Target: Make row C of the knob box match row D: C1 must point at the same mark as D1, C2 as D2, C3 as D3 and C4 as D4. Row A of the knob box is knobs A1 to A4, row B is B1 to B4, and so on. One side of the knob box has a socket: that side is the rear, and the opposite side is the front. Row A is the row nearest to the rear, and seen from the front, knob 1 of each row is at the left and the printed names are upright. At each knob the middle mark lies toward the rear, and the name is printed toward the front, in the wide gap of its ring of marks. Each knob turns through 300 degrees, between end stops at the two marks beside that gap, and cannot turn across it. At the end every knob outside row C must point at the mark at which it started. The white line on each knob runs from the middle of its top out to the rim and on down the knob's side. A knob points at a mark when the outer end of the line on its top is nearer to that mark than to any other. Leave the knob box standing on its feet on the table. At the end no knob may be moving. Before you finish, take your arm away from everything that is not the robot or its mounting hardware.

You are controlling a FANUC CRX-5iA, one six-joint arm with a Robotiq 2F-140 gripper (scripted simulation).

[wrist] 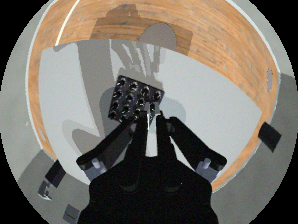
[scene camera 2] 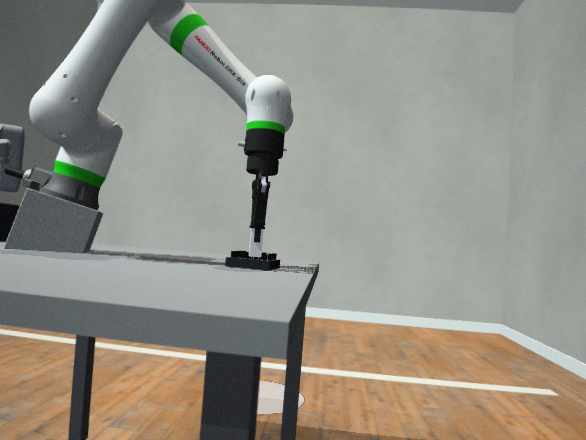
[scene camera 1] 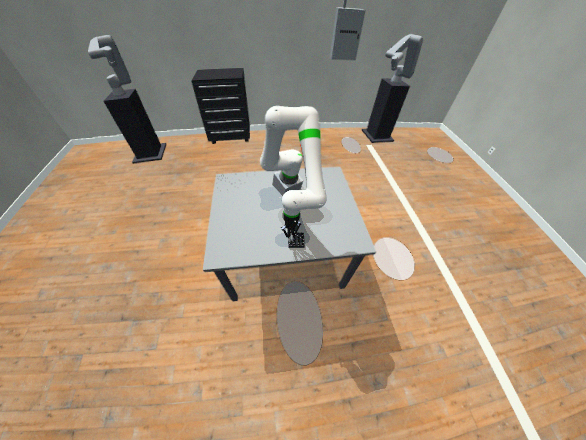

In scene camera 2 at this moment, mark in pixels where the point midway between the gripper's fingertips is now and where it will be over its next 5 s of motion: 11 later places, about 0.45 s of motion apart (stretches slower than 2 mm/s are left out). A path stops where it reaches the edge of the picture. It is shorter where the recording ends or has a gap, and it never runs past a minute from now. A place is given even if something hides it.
My gripper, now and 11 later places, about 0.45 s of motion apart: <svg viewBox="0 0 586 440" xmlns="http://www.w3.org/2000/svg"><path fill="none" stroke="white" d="M254 256L255 249L256 240L256 239L258 236L259 234L260 232L259 233L259 237L259 243L258 248L258 250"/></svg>
